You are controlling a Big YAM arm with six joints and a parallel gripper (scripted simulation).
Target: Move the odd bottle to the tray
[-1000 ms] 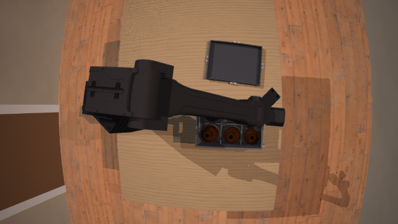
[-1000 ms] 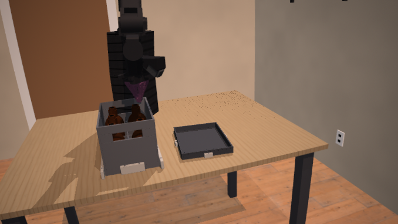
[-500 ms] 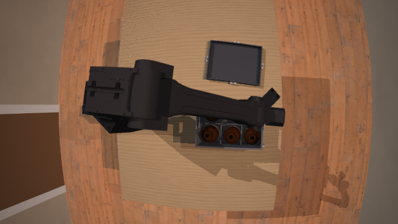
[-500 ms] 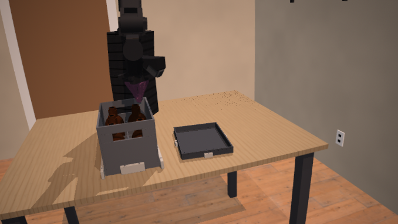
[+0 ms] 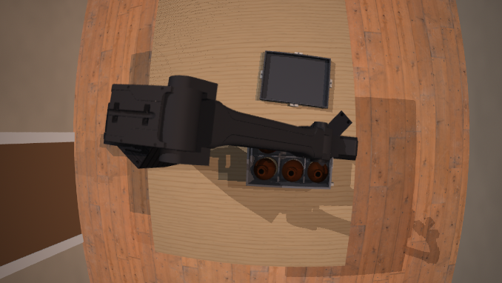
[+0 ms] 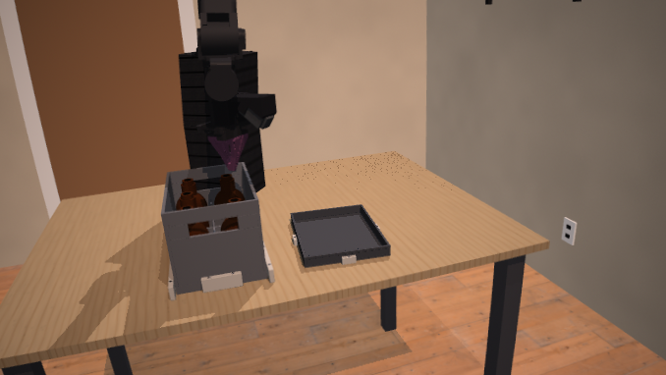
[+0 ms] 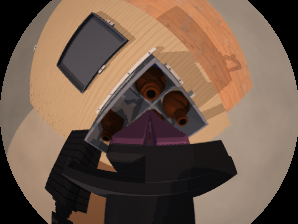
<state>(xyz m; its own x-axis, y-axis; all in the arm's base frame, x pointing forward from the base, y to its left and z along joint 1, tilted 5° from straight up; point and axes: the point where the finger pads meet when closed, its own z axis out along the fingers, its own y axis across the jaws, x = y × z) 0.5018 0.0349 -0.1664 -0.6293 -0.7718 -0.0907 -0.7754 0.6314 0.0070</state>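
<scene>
The grey crate is 15 cm below my hand, 8 cm behind it and 6 cm to the right of it. Round my hand: dark tray 22 cm to the left, 22 cm below, 10 cm behind.
</scene>
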